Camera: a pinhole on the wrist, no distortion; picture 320 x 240 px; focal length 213.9 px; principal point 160.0 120.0 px. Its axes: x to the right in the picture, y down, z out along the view. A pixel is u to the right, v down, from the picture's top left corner.
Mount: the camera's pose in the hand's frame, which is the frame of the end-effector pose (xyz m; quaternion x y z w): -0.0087 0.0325 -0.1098 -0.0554 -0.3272 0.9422 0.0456
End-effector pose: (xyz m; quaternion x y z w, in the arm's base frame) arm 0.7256 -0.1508 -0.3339 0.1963 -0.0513 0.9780 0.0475
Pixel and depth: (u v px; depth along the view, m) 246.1 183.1 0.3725
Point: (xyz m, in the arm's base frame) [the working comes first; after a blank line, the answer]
In the camera's frame: 0.1499 0.1099 0.3725

0.9889 0.0820 -0.3023
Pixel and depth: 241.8 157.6 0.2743
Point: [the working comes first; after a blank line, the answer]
In the camera's frame: 0.1049 0.0482 0.2743

0.9082 -0.0112 -0.3190
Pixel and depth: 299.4 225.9 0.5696
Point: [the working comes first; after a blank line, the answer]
In the camera's frame: 0.3712 0.2820 0.5696

1.2594 0.2857 -0.3547
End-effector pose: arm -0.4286 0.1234 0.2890 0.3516 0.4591 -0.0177 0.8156
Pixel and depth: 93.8 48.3 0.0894
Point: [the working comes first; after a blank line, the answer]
In the camera's frame: -0.0277 -0.0300 0.0894

-0.4389 0.1356 0.2752
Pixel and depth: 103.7 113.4 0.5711
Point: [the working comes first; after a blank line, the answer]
In the camera's frame: -0.1503 -0.0176 0.5711

-0.2411 -0.3104 0.1794
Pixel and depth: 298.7 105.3 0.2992
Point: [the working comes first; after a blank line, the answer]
In the camera's frame: 0.1940 -0.0206 0.2992

-0.5164 -0.1022 0.4503
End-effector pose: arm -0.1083 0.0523 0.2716 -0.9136 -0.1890 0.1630 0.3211
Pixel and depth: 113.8 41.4 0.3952
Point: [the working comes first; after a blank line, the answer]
In the camera's frame: -0.0854 -0.1452 0.3952

-0.2313 0.2973 0.1166
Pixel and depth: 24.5 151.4 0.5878
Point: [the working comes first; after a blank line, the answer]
In the camera's frame: -0.3724 0.0863 0.5878

-0.1072 0.6640 0.2690
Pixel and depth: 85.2 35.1 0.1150
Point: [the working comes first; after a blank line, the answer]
In the camera's frame: -0.0402 -0.0456 0.1150

-0.0990 0.0714 0.2647
